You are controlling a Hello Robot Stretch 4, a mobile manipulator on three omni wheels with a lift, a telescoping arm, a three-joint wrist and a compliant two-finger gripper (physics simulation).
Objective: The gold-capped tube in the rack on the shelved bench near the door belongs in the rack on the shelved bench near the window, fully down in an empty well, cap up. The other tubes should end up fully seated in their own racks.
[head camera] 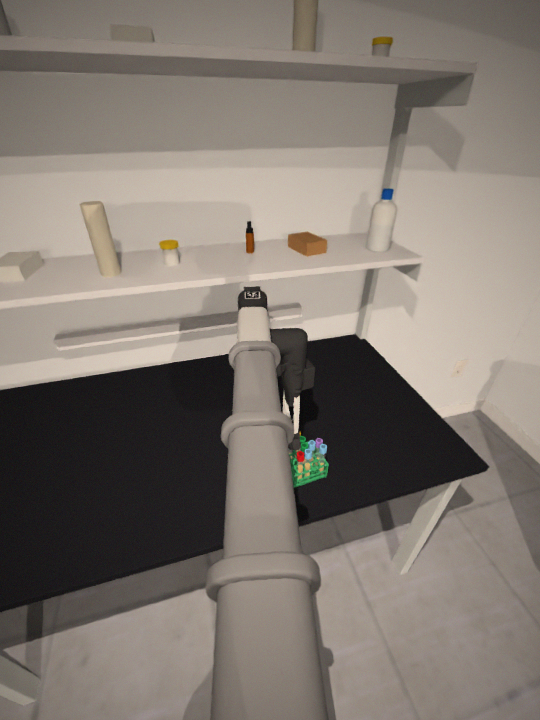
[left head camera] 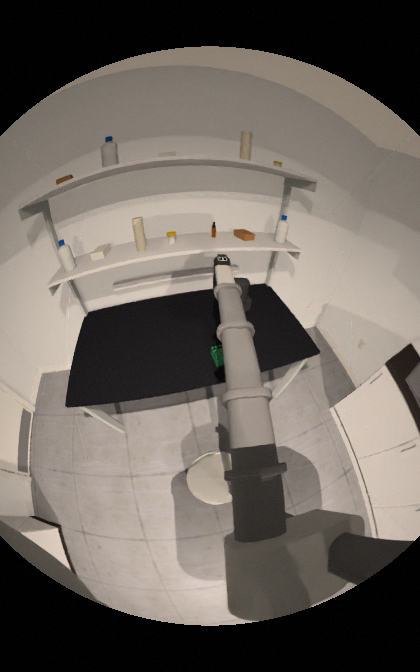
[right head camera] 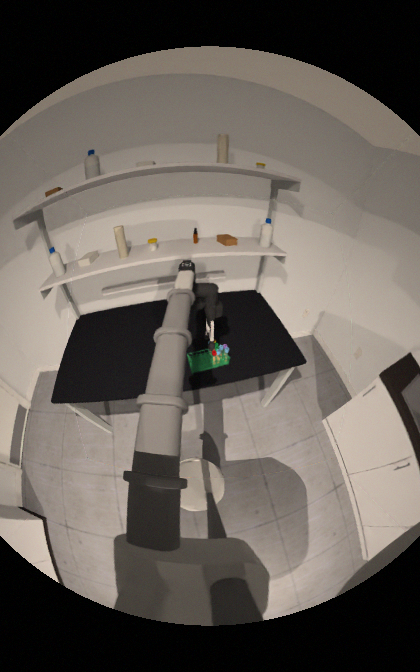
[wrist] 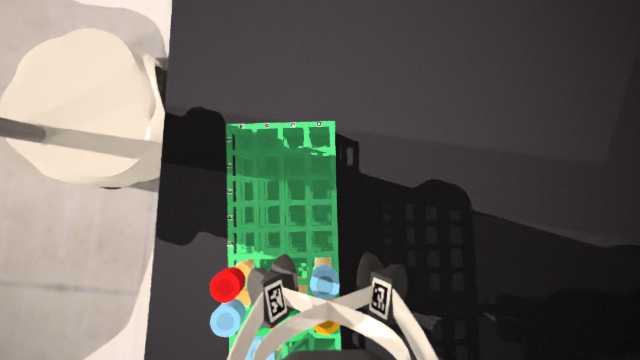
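Pixels of known places: gripper, fingertip midpoint: [right head camera: 209, 343] [wrist: 326, 275]; robot's base, origin of the base link: [left head camera: 214, 476] [right head camera: 195, 483].
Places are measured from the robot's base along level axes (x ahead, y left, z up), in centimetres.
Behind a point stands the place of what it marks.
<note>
A green rack [head camera: 310, 479] @[x 61.9, y -14.1, z 74.9 cm] [left head camera: 217, 356] @[x 59.8, y -0.4, z 79.2 cm] [right head camera: 200, 364] @[x 59.0, y -4.6, z 79.2 cm] [wrist: 280, 125] @[x 61.6, y 1.1, z 79.2 cm] stands on the black bench top, several tubes at one end. The gold-capped tube [wrist: 326, 328] @[x 69.3, y -11.4, z 85.4 cm] is upright in the rack, partly covered by the finger bars in the wrist view. A blue-capped tube [wrist: 325, 282] @[x 68.4, y -8.7, z 85.4 cm] stands beside it. A red-capped tube [head camera: 300, 456] @[x 61.6, y -10.7, z 85.4 cm] [wrist: 227, 285] @[x 62.5, y -10.7, z 85.4 cm] and another blue-capped tube [wrist: 227, 318] @[x 63.1, y -12.7, z 85.4 cm] stand along the other side. My gripper [head camera: 294, 442] @[x 68.5, y -8.7, z 83.4 cm] [right head camera: 212, 345] @[x 68.5, y -8.7, z 83.4 cm] [wrist: 326, 275] @[x 68.5, y -8.7, z 83.4 cm] is open over the tubes, fingertips spread on either side of the gold and blue caps' column. Green caps [head camera: 304, 446] @[x 64.7, y -12.2, z 85.3 cm] show in the head view. The second rack does not show.
The black bench [head camera: 116, 465] @[x 70.5, y 40.1, z 73.4 cm] [left head camera: 145, 345] @[x 71.8, y 39.4, z 73.5 cm] has a lower shelf [head camera: 203, 273] @[x 97.7, y 13.1, z 119.2 cm] above it, holding bottles, a brown box [head camera: 306, 243] @[x 111.1, y -17.1, z 122.9 cm] and a yellow-lidded jar [head camera: 169, 253] @[x 104.2, y 23.0, z 122.7 cm]. A round cream stool [left head camera: 207, 480] @[x -1.6, y 5.9, z 18.7 cm] [right head camera: 200, 485] @[x -0.5, y -4.1, z 18.7 cm] [wrist: 85, 100] @[x 1.0, y 1.8, z 18.7 cm] stands by the front edge. White cabinets [left head camera: 375, 430] @[x 3.8, y -121.6, z 46.3 cm] are at the right.
</note>
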